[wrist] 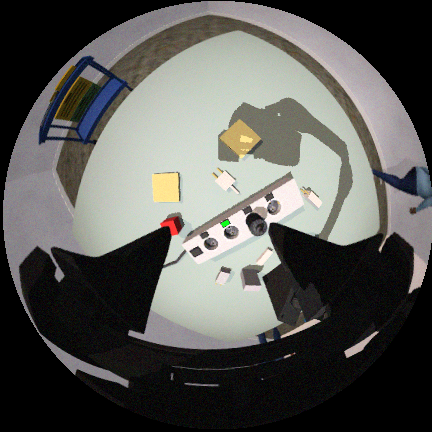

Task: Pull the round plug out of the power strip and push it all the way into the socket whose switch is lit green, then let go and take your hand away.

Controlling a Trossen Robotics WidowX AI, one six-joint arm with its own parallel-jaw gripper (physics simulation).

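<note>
There is a power strip [284,196] in the scene, and I see my gripper [220,229] as well.
</note>
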